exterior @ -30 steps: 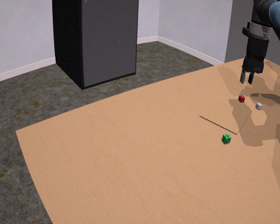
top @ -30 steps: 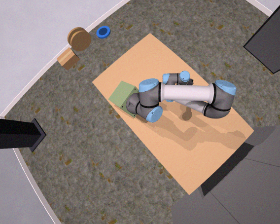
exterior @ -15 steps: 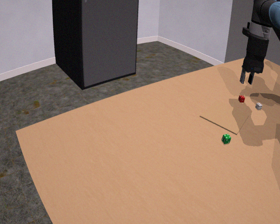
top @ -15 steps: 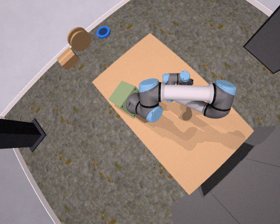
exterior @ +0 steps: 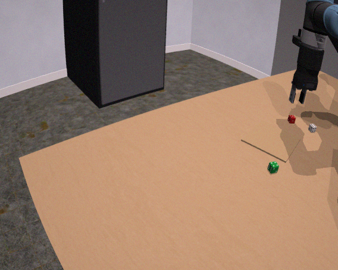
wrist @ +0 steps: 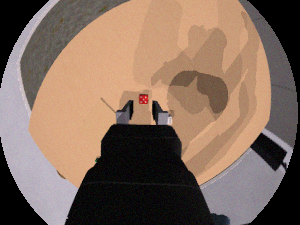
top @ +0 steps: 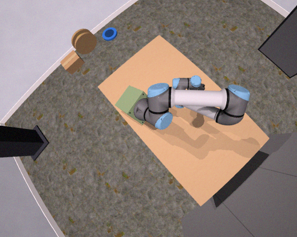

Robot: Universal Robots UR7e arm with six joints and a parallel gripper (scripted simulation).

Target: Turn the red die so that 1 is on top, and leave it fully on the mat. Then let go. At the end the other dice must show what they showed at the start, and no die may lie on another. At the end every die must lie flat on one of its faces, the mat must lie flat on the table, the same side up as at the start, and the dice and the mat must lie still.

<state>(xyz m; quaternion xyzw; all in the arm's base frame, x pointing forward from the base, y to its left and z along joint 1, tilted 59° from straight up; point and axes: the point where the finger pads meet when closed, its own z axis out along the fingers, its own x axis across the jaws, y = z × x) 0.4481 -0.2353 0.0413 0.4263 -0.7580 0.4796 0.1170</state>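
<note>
The red die lies 80 mm below my hand. From my hand the other things lie so: white die 80 mm below, 80 mm behind, 20 mm to the right; then mat 150 mm to the left, 90 mm below, 10 mm behind; then green die 260 mm to the left, 80 mm below, 70 mm behind.
</note>
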